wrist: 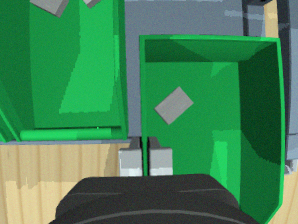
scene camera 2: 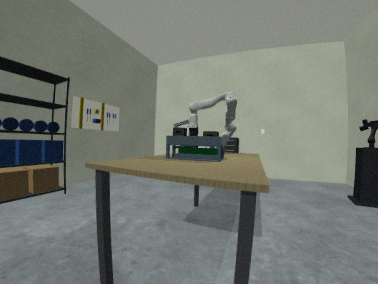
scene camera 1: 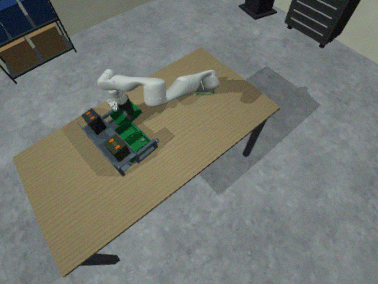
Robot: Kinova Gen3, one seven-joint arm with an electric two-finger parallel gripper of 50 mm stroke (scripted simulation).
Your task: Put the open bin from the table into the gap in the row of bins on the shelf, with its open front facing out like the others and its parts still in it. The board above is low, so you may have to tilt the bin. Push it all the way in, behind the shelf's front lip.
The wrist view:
gripper: 144, 150
green bin: 234, 130
green bin: 65, 79
grey part: 170, 108
